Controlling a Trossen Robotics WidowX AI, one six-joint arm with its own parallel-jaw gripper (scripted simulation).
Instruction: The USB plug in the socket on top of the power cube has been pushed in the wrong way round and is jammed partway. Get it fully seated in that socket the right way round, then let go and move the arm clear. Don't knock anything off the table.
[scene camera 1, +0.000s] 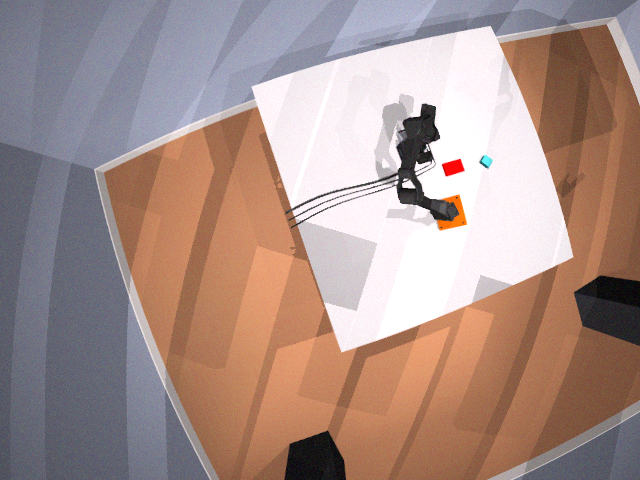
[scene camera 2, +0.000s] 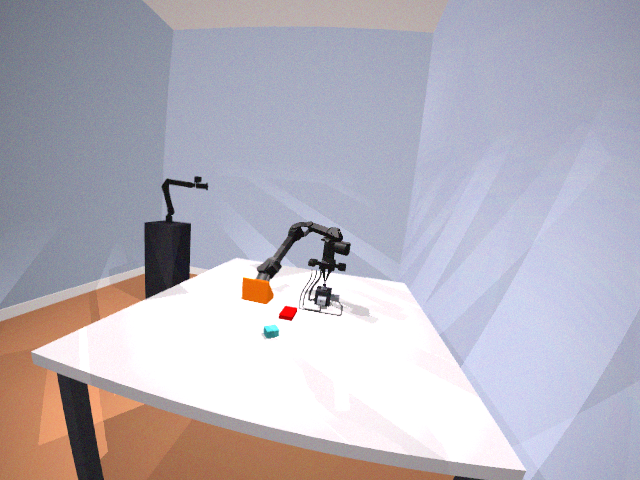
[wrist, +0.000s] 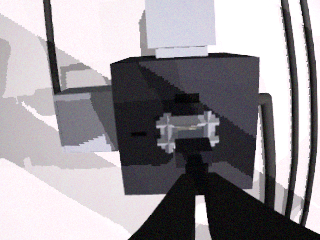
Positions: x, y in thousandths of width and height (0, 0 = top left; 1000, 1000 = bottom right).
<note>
My gripper (wrist: 617, 765) carries a dark usb plug (wrist: 608, 635).
</note>
